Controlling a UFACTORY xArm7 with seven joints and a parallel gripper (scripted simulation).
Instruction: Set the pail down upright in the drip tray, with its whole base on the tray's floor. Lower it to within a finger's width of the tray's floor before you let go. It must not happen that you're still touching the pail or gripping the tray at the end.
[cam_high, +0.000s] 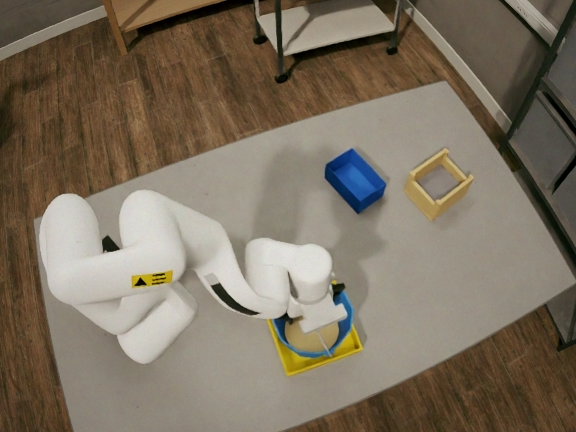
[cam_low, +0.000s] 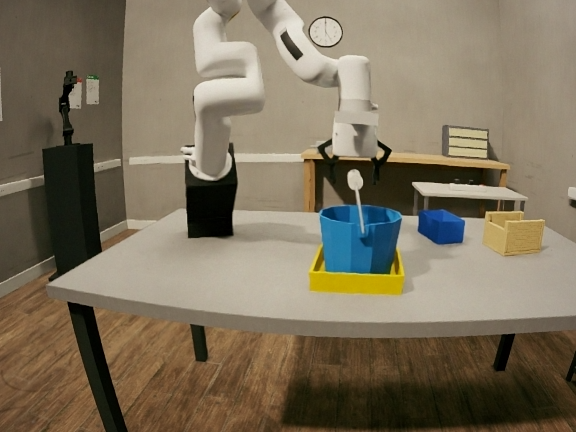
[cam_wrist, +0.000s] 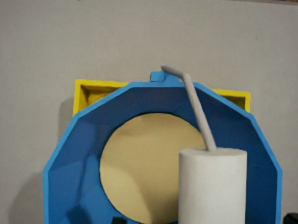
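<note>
The handle is 10 mm ahead of my hand and 30 mm below it. From my hand the other things lie so: yellow drip tray: 20 mm ahead, 220 mm below; then tan wooden crate: 590 mm ahead, 120 mm to the left, 180 mm below.
</note>
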